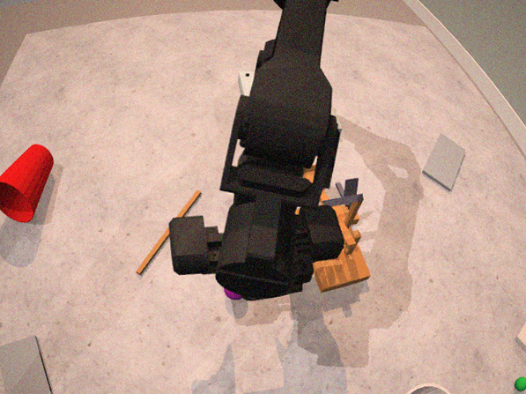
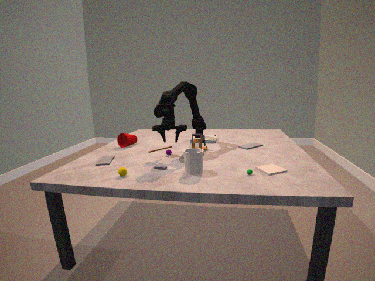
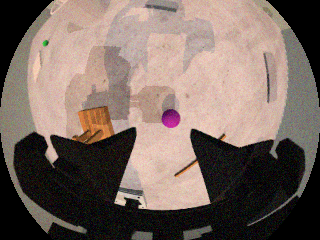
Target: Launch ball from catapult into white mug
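Right now the purple ball is 6 cm below my gripper tip, 1 cm to the right of it and 1 cm behind it. The rest, counted from my gripper tip: orange wooden catapult 17 cm to the left, 7 cm behind, 2 cm below; small grey block 23 cm ahead, 7 cm below, 3 cm to the right; thin wooden stick 13 cm behind, 8 cm to the right, 7 cm below.
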